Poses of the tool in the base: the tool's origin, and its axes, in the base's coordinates. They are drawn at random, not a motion.
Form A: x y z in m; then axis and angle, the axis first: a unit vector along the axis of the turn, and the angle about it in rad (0 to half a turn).
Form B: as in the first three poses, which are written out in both.
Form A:
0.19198 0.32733 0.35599 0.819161 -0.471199 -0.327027 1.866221
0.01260 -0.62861 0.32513 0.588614 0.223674 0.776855 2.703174
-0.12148 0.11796 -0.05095 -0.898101 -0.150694 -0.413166 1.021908
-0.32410 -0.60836 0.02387 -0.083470 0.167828 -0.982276 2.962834
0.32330 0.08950 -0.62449 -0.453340 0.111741 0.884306 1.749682
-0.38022 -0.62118 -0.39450 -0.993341 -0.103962 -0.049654 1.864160
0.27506 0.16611 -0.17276 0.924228 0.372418 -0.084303 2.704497
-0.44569 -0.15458 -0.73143 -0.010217 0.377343 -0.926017 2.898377
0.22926 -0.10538 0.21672 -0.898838 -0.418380 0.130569 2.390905
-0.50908 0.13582 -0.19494 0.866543 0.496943 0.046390 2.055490
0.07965 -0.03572 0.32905 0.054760 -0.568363 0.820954 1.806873
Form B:
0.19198 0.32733 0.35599; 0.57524 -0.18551 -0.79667; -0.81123 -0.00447 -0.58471; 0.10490 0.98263 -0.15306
0.01260 -0.62861 0.32513; -0.24526 -0.07892 0.96624; 0.58064 -0.81010 0.08122; 0.77634 0.58096 0.24451
-0.12148 0.11796 -0.05095; 0.90750 0.41720 0.04891; -0.28775 0.53260 0.79595; 0.30602 -0.73640 0.60338
-0.32410 -0.60836 0.02387; -0.97024 0.14686 0.19252; -0.20245 -0.92818 -0.31224; 0.13283 -0.34192 0.93029
0.32330 0.08950 -0.62449; 0.06415 -0.92986 -0.36227; 0.81052 -0.16323 0.56250; -0.58218 -0.32971 0.74321
-0.38022 -0.62118 -0.39450; 0.98289 0.18067 -0.03593; 0.08560 -0.27524 0.95756; 0.16311 -0.94425 -0.28600
0.27506 0.16611 -0.17276; 0.72210 0.69172 0.00914; 0.62035 -0.64163 -0.45108; -0.30615 0.33139 -0.89244
-0.44569 -0.15458 -0.73143; -0.97036 0.21541 0.10952; -0.23061 -0.68998 -0.68611; -0.07223 -0.69103 0.71921
0.22926 -0.10538 0.21672; 0.66745 0.56197 -0.48857; 0.74010 -0.42818 0.51856; 0.08222 -0.70771 -0.70171
-0.50908 0.13582 -0.19494; 0.63483 0.59022 0.49863; 0.67231 -0.10392 -0.73294; -0.38077 0.80053 -0.46278
0.07965 -0.03572 0.32905; -0.23019 -0.83659 -0.49713; 0.75978 0.16470 -0.62897; 0.60807 -0.52249 0.59771

